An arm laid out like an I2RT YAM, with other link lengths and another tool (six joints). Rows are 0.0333 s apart.
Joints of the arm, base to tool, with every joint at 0 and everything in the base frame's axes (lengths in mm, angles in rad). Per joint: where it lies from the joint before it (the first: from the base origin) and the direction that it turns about. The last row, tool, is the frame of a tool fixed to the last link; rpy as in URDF.
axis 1: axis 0 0 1 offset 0 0 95.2
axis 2: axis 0 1 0 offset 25 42.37 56.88
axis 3: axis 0 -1 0 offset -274.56 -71.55 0
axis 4: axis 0 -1 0 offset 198.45 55.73 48.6
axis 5: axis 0 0 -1 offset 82.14 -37.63 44.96
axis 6: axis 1 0 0 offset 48.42 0 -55.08
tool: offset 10 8 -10 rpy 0.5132 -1.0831 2.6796
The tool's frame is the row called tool.
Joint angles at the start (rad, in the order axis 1, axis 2, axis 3, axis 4, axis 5, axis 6):
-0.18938, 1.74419, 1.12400, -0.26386, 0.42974, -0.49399
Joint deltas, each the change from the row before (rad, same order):
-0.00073, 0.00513, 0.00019, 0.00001, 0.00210, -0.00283
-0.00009, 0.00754, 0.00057, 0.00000, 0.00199, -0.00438
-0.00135, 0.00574, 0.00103, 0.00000, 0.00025, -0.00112
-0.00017, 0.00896, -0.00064, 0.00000, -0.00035, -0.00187
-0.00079, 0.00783, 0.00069, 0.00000, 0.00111, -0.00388
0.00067, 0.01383, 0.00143, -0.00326, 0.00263, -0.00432
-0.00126, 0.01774, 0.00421, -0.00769, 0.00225, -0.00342
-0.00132, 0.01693, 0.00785, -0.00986, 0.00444, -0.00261
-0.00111, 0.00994, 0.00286, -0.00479, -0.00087, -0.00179
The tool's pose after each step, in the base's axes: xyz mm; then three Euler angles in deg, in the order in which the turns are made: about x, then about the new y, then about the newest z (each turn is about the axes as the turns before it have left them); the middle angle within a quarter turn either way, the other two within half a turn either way. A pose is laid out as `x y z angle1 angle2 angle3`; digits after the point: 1 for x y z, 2 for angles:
319.0 -95.5 225.5 152.15 52.87 -18.01
319.5 -95.8 223.4 152.47 52.44 -18.57
320.0 -96.3 221.9 152.61 52.15 -18.74
320.4 -96.5 219.0 153.11 51.66 -19.29
321.0 -97.0 216.8 153.42 51.23 -19.78
321.7 -97.1 212.7 154.06 50.36 -20.68
322.4 -97.8 207.8 154.77 49.17 -21.56
323.5 -98.7 204.0 155.17 48.05 -22.16
323.9 -99.2 201.3 155.66 47.42 -22.66

